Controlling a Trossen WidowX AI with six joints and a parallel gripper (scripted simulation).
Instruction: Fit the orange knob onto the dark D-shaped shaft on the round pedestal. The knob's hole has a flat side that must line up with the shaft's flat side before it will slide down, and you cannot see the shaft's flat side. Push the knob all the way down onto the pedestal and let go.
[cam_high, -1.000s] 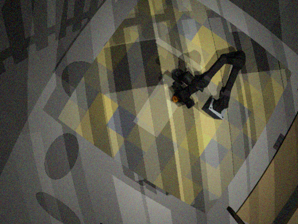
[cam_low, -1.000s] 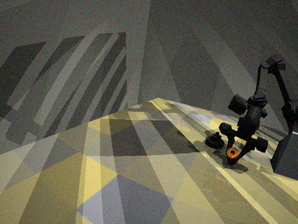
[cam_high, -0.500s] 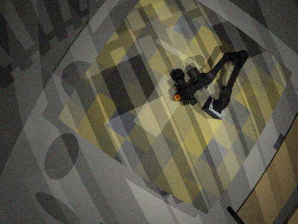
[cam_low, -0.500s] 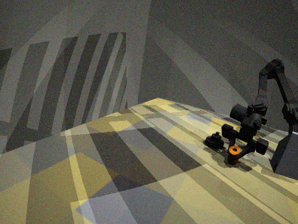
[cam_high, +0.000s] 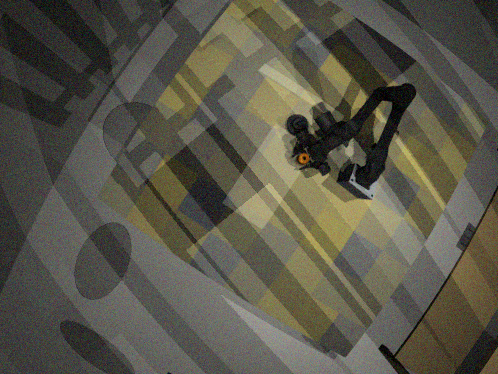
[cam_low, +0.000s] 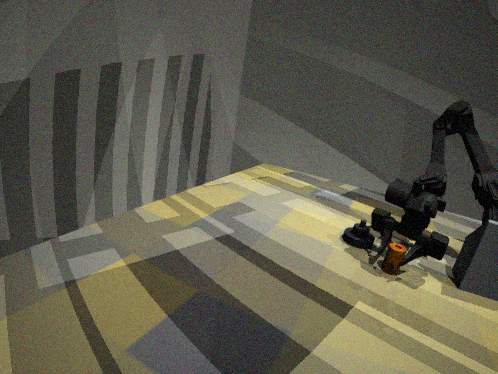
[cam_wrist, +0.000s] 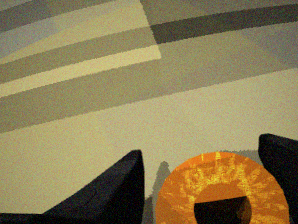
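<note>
Now: gripper tip 20 mm past the orange knob, 30 mm to the left of it and 10 mm above it. Also, from my gripper tip: round dark pedestal 60 mm ahead, 140 mm to the right, 10 mm below.
</note>
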